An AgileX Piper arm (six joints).
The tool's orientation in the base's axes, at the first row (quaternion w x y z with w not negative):
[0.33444, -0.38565, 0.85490, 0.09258]
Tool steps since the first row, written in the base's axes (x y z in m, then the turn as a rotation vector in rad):
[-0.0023, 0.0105, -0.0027, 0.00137, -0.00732, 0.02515]
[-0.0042, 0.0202, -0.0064, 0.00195, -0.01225, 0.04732]
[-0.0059, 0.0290, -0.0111, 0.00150, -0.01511, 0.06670]
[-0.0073, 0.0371, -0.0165, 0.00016, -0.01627, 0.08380]
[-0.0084, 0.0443, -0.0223, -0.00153, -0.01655, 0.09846]
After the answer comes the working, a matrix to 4 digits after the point.
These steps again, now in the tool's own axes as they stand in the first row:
[-0.0034, 0.0091, 0.0053, -0.01246, -0.00851, -0.02145]
[-0.0059, 0.0175, 0.0112, -0.02405, -0.01452, -0.04005]
[-0.0074, 0.0252, 0.0175, -0.03459, -0.01809, -0.05617]
[-0.0081, 0.0323, 0.0243, -0.04426, -0.01962, -0.07031]
[-0.0081, 0.0386, 0.0312, -0.05271, -0.02005, -0.08240]

The tool's axes in the first row as the columns of a matrix, in the base's axes (rounded; the answer above uses it unrounded):
[-0.4788, -0.7213, 0.5004]
[-0.5975, 0.6854, 0.4162]
[-0.6432, -0.0997, -0.7592]

